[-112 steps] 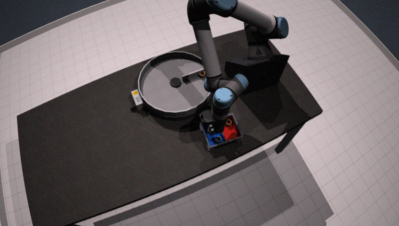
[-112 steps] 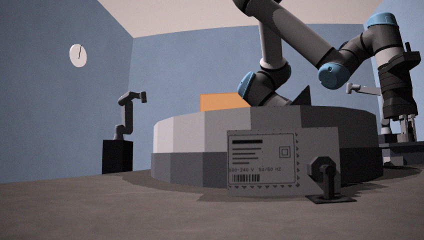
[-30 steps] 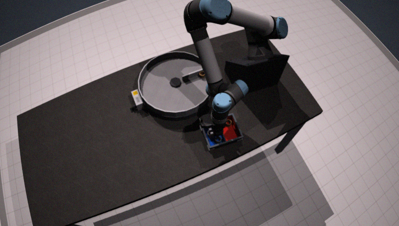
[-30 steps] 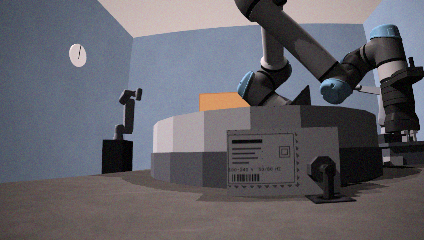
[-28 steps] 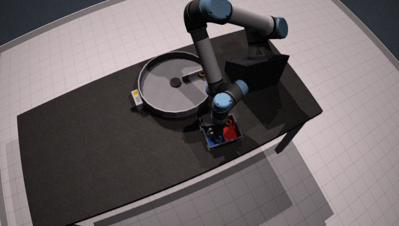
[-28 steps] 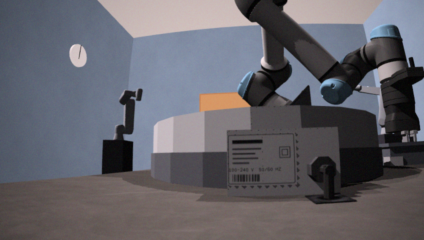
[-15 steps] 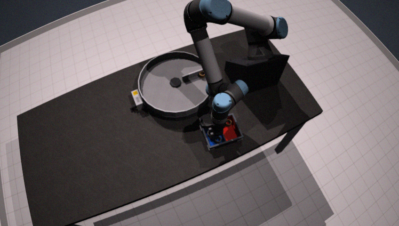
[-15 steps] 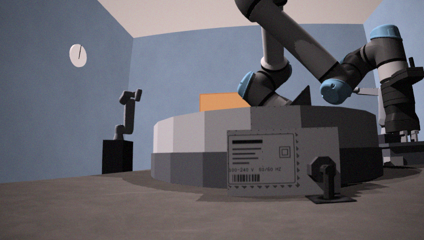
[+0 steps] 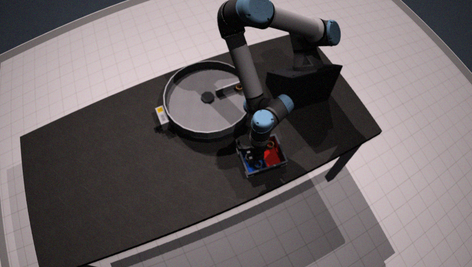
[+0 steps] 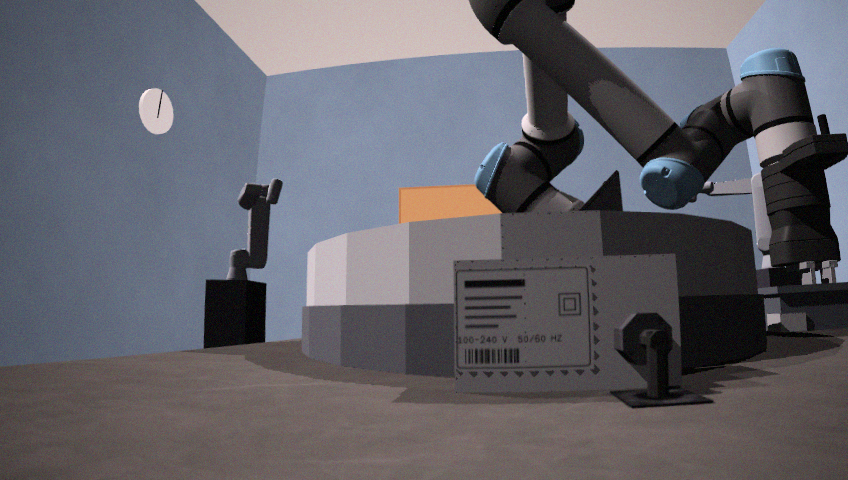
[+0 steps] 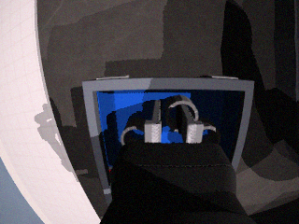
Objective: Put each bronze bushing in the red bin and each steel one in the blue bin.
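The red bin is 5 cm behind my hand and 1 cm to the left of it. Also, from my hand: grey turntable (2 cm ahead, 36 cm to the right, 2 cm above).
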